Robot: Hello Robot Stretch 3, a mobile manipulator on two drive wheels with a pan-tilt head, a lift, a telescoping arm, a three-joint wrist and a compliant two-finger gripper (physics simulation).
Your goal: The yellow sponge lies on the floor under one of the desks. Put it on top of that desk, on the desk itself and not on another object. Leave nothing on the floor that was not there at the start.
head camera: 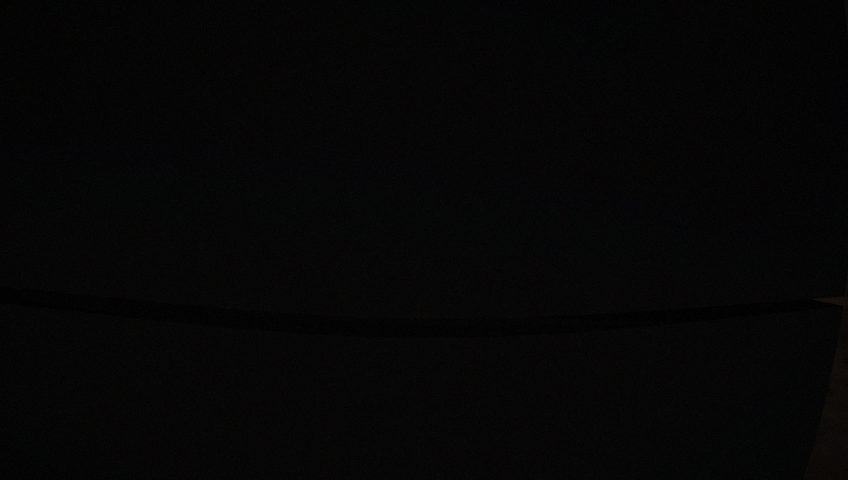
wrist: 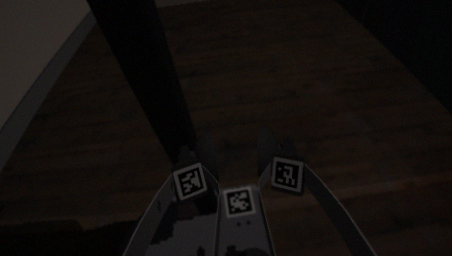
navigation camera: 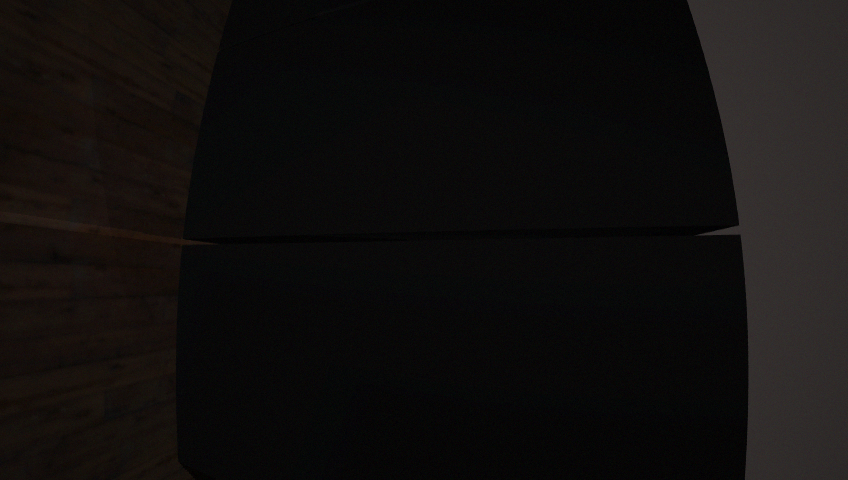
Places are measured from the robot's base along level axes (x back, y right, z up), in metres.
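Where they show: gripper, between the fingertips: (wrist: 236, 146).
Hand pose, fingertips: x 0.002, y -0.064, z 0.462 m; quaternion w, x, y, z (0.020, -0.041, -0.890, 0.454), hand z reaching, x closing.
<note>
After its pixels a point has its place.
The yellow sponge does not show in these dark views. No desk can be made out for certain. My gripper (wrist: 236, 146) @(x 0.002, y -0.064, z 0.462 m) is open in the wrist view, with a gap between its two fingertips and no object between them. It hangs above the wooden floor (wrist: 300, 90) @(x -0.327, y -0.600, z 0.001 m). The gripper does not show in the head or navigation view.
Two large dark blocks, an upper one (head camera: 416, 148) (navigation camera: 452, 118) and a lower one (head camera: 416, 404) (navigation camera: 452, 356), stand side by side with a narrow gap. A grey wall (navigation camera: 803, 237) @(x -1.159, y -0.131, z 2.438 m) is at right. A dark post (wrist: 140, 75) rises beside the gripper; a dark block (wrist: 410, 40) @(x -0.854, y -0.701, z 0.106 m) is at upper right.
</note>
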